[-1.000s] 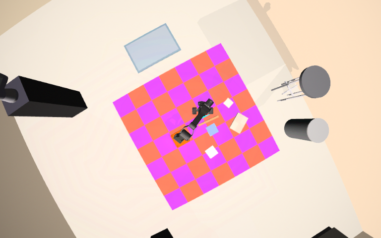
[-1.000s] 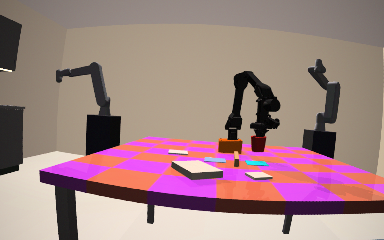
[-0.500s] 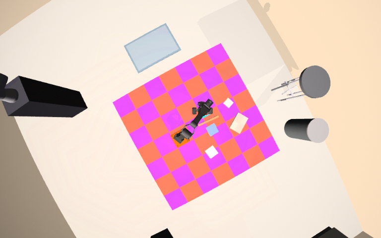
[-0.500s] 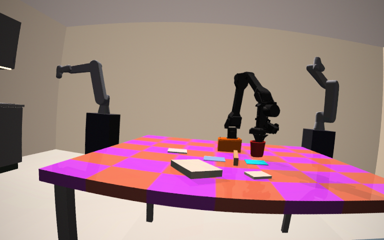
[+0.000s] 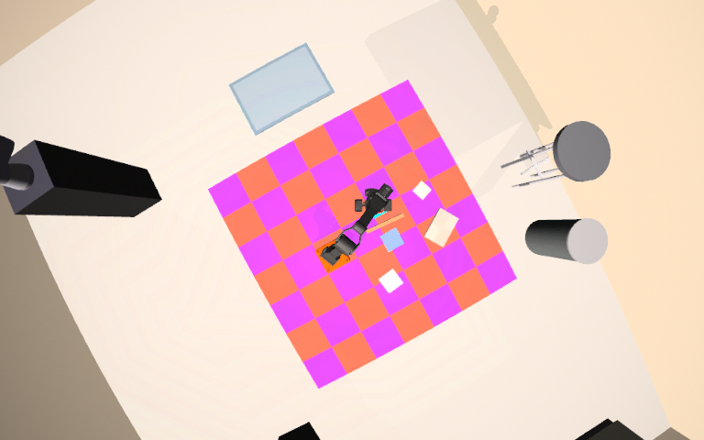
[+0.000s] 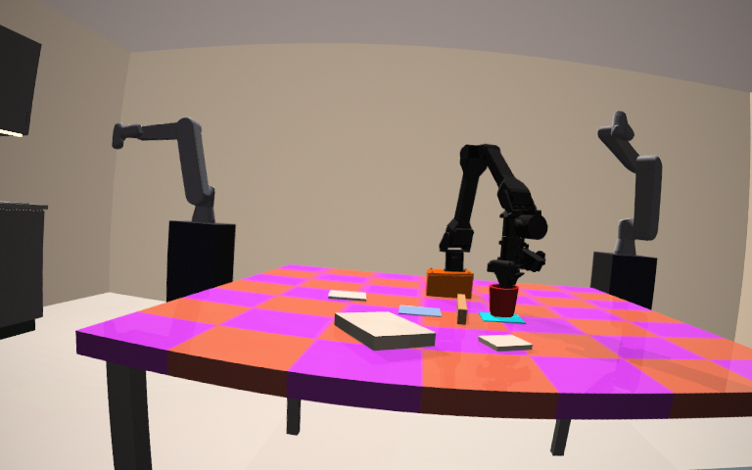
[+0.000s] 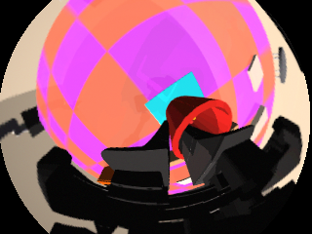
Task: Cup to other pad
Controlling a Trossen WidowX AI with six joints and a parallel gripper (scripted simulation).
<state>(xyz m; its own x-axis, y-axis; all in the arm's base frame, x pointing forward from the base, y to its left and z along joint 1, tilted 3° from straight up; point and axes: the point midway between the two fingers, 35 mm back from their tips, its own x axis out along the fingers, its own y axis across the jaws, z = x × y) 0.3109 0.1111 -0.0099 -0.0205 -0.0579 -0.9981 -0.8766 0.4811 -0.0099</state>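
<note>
The cyan pad lies 30 mm ahead of my gripper tip, 20 mm to the right of it and 50 mm below it. Round my gripper tip: red cup 30 mm ahead, 20 mm to the right; then beige slab 280 mm ahead, 290 mm to the right, 30 mm below; then wooden stick 20 mm ahead, 120 mm to the right, 30 mm below.
</note>
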